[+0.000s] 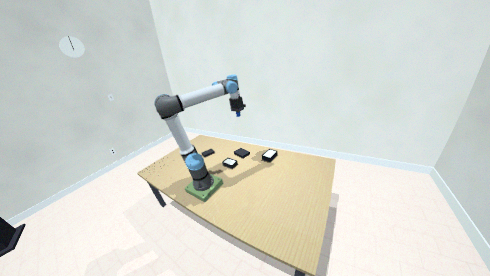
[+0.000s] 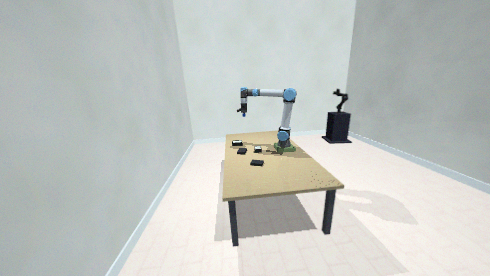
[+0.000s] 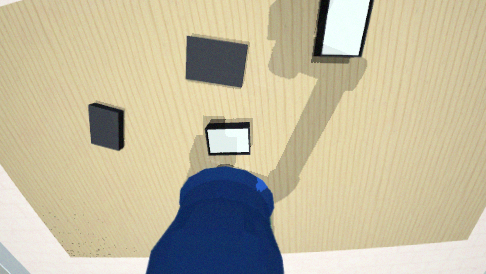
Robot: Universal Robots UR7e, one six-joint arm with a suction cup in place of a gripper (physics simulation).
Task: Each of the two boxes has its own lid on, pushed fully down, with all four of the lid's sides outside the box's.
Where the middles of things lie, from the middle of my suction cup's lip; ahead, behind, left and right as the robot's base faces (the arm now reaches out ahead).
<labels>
Right now my suction cup is 40 cm above the larger dark lid (image 3: 214, 61), 7 cm to the right of it and 4 cm short of it. Round my suction cup: smaller dark lid (image 3: 106, 123) (40 cm below, 39 cm to the left, 13 cm behind); smaller box (image 3: 222, 138) (39 cm below, 15 cm behind, 4 cm to the left).
</labels>
